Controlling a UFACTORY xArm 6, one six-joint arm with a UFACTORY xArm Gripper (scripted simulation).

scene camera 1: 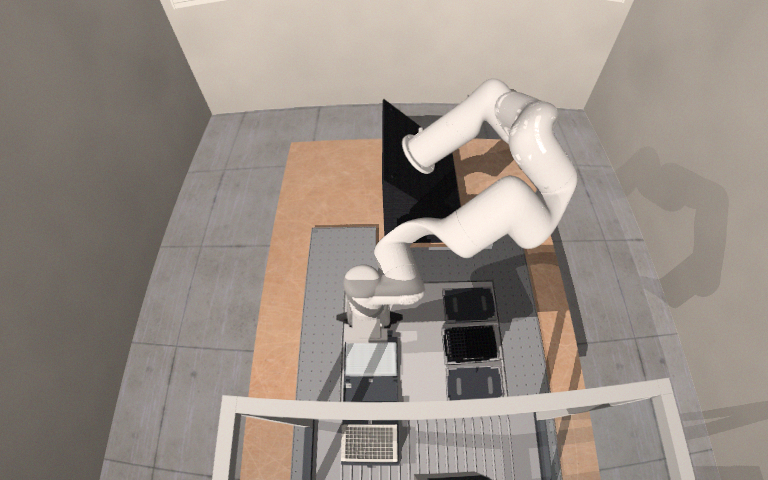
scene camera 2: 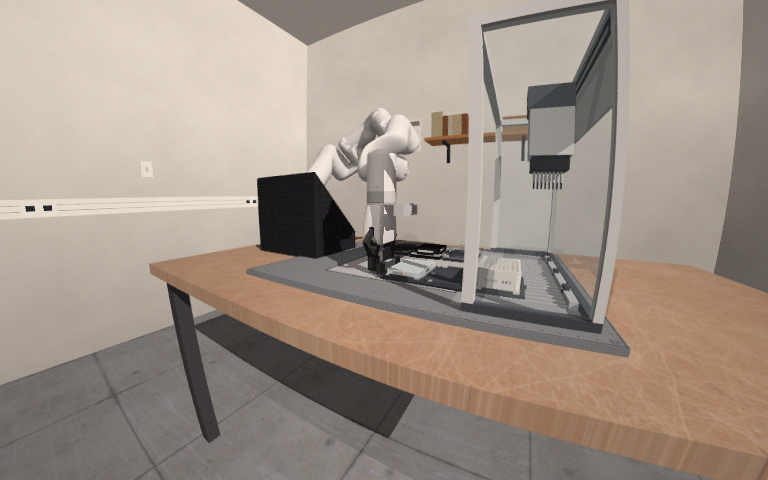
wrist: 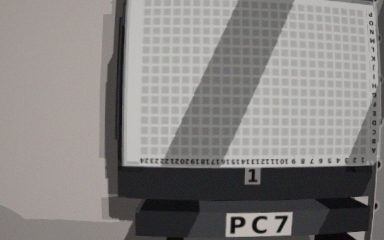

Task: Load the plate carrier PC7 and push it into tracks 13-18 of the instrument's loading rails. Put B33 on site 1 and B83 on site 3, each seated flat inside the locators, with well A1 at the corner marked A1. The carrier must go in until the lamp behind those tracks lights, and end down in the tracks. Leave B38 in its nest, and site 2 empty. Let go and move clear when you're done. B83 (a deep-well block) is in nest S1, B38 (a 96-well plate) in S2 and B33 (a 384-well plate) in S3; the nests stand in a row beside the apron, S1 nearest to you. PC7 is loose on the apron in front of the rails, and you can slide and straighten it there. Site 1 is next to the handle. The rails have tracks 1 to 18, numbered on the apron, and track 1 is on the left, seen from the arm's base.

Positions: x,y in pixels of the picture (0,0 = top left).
plate carrier PC7: scene camera 1 356,388; scene camera 2; wrist
same spot on plate carrier PC7: (wrist: 319,195) = (scene camera 2: 384,271)
